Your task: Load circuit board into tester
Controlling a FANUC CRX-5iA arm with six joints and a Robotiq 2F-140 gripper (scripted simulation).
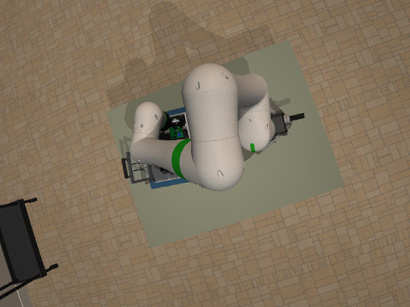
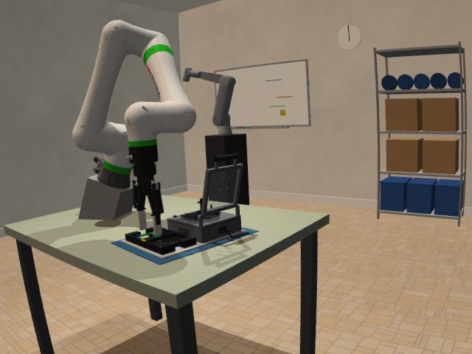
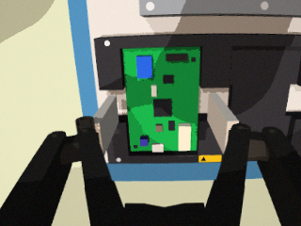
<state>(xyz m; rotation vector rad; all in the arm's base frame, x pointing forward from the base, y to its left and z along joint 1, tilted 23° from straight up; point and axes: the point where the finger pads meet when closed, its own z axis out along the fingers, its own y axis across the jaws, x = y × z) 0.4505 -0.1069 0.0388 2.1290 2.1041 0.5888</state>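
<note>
My gripper is now 4 cm above the green circuit board. Also, from my hand: lid 18 cm to the left, 18 cm ahead, 13 cm above.
</note>
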